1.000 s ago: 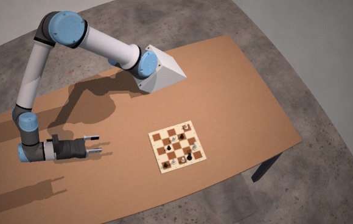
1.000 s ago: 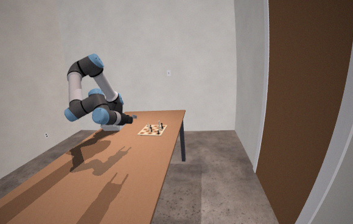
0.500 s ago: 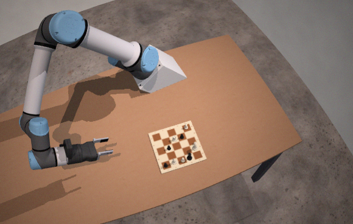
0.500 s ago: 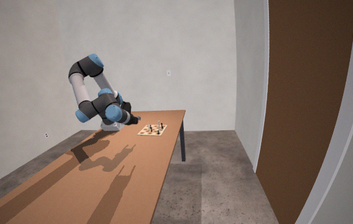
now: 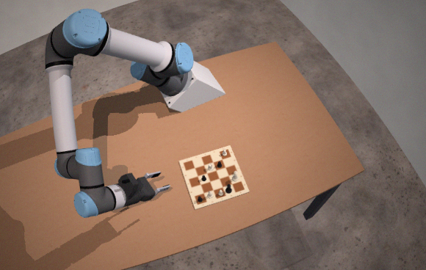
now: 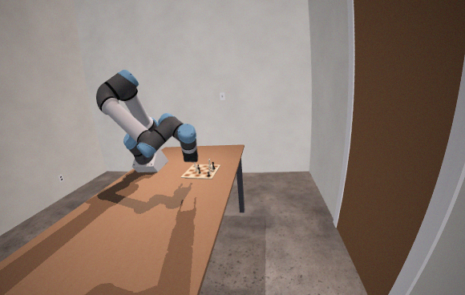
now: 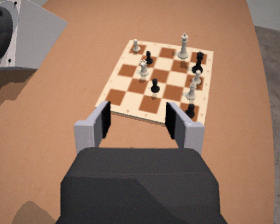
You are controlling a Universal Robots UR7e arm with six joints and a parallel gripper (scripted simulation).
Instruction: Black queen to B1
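Right now my hand is 230 mm to the right of the black queen, 140 mm above it and 50 mm short of it. From my hand the other things lie so: chessboard (200 mm to the left, 170 mm below, 30 mm behind).
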